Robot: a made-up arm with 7 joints. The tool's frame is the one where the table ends. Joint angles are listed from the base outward.
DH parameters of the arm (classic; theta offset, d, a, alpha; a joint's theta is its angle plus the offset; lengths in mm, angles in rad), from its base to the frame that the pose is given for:
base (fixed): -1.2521 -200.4 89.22 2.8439
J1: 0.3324 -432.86 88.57 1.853
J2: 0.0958 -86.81 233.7 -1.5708
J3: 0 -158.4 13 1.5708
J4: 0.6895 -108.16 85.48 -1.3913
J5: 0 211.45 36.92 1.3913
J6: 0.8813 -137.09 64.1 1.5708
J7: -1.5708 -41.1 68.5 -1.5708
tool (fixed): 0 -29.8 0 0
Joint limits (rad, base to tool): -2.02..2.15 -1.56..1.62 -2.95..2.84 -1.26..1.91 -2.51..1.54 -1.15..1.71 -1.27..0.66
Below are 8 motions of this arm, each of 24 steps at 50 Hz.
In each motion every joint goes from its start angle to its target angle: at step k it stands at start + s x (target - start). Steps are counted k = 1, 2, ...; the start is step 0. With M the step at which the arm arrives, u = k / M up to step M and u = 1 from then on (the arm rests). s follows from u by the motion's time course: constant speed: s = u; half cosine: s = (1 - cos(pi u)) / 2; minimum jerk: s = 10 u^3 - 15 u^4 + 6 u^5.
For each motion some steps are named. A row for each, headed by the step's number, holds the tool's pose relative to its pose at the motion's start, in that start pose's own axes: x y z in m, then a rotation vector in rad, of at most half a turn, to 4 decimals.
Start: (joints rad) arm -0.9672 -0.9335 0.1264 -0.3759 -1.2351 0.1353 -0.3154
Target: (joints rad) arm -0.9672 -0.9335 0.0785 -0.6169 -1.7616 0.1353 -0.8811
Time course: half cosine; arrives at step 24
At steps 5, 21, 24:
5: 0.0022 -0.0155 0.0001 0.0378 0.0456 -0.0548
21: -0.0089 -0.1238 -0.0141 0.4363 0.4115 -0.4473
24: -0.0103 -0.1275 -0.0151 0.4572 0.4264 -0.4618

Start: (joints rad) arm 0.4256 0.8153 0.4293 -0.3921 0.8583 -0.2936 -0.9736
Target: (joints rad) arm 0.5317 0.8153 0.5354 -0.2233 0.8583 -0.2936 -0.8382
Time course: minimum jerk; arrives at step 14
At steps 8, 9, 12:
8: 0.0282 0.0237 0.0228 -0.1096 -0.0137 -0.0989
9: 0.0339 0.0282 0.0265 -0.1318 -0.0173 -0.1178
12: 0.0444 0.0364 0.0325 -0.1736 -0.0248 -0.1523

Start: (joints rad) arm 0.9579 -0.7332 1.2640 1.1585 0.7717 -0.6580 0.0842
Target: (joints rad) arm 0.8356 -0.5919 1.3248 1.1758 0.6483 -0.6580 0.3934
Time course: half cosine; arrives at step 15
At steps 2, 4, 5, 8, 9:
2: -0.0007 0.0002 0.0001 -0.0041 -0.0113 -0.0022
4: -0.0029 0.0007 0.0007 -0.0157 -0.0432 -0.0080
5: -0.0044 0.0012 0.0011 -0.0238 -0.0653 -0.0116
8: -0.0104 0.0034 0.0032 -0.0525 -0.1437 -0.0212
9: -0.0126 0.0043 0.0041 -0.0621 -0.1701 -0.0234

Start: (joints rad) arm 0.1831 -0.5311 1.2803 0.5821 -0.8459 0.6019 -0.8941
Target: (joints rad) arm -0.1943 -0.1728 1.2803 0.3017 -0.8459 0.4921 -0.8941
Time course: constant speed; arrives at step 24
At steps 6, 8, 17, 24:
6: 0.0040 -0.0052 0.0150 -0.0691 0.0911 -0.0174
8: 0.0055 -0.0068 0.0200 -0.0901 0.1237 -0.0251
17: 0.0129 -0.0130 0.0414 -0.1718 0.2811 -0.0723
24: 0.0193 -0.0177 0.0565 -0.2194 0.4137 -0.1237

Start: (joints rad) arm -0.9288 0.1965 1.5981 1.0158 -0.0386 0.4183 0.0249
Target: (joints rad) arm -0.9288 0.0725 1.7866 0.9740 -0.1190 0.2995 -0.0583
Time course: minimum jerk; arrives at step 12
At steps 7, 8, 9, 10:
7: -0.0281 -0.0173 0.0332 0.1142 -0.0969 -0.1039
8: -0.0349 -0.0203 0.0393 0.1381 -0.1184 -0.1227
9: -0.0404 -0.0224 0.0438 0.1566 -0.1355 -0.1365
10: -0.0440 -0.0236 0.0466 0.1685 -0.1465 -0.1450

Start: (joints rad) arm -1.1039 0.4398 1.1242 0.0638 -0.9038 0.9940 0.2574
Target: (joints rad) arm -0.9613 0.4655 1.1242 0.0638 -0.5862 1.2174 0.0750
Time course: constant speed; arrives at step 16
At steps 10, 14, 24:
10: 0.0015 0.0537 0.0067 -0.1093 -0.0397 0.2249
14: -0.0008 0.0731 0.0097 -0.1643 -0.0656 0.3040
24: -0.0025 0.0824 0.0111 -0.1939 -0.0808 0.3410

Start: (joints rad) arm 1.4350 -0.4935 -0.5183 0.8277 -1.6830 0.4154 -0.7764
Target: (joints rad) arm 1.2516 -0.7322 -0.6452 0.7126 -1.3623 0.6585 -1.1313
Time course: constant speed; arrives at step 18
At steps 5, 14, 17, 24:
5: 0.0260 0.0012 -0.0235 -0.1414 0.1913 -0.0952
14: 0.0655 -0.0098 -0.0689 -0.3641 0.5443 -0.2792
17: 0.0761 -0.0166 -0.0842 -0.4301 0.6635 -0.3426
24: 0.0793 -0.0191 -0.0892 -0.4513 0.7033 -0.3639

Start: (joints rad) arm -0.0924 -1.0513 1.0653 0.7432 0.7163 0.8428 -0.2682
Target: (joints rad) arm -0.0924 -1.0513 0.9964 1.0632 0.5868 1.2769 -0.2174
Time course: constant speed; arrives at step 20
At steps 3, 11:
3: 0.0095 0.0043 -0.0029 -0.0862 0.0335 -0.0333
11: 0.0338 0.0146 -0.0130 -0.3237 0.1228 -0.1060

